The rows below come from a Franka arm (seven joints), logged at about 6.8 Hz.
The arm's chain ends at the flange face. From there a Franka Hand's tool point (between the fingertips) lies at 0.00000 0.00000 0.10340 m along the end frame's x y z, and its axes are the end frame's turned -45 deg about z.
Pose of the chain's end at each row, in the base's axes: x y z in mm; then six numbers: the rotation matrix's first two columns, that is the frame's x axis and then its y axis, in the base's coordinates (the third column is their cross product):
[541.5, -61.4, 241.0, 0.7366, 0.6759, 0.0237, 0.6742, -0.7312, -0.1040]
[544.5, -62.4, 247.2, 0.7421, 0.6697, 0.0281, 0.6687, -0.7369, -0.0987]
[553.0, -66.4, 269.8, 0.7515, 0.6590, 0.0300, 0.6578, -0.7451, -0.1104]
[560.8, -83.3, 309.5, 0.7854, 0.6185, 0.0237, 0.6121, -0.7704, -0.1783]
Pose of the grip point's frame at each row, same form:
[536.0, -51.8, 138.2, 0.0441, 0.9950, 0.0903, 0.9976, -0.0391, -0.0568]
[539.8, -52.9, 144.3, 0.0519, 0.9946, 0.0897, 0.9976, -0.0475, -0.0499]
[547.8, -55.8, 167.1, 0.0663, 0.9928, 0.0993, 0.9965, -0.0609, -0.0569]
[551.3, -67.3, 207.8, 0.1225, 0.9821, 0.1428, 0.9882, -0.1074, -0.1093]

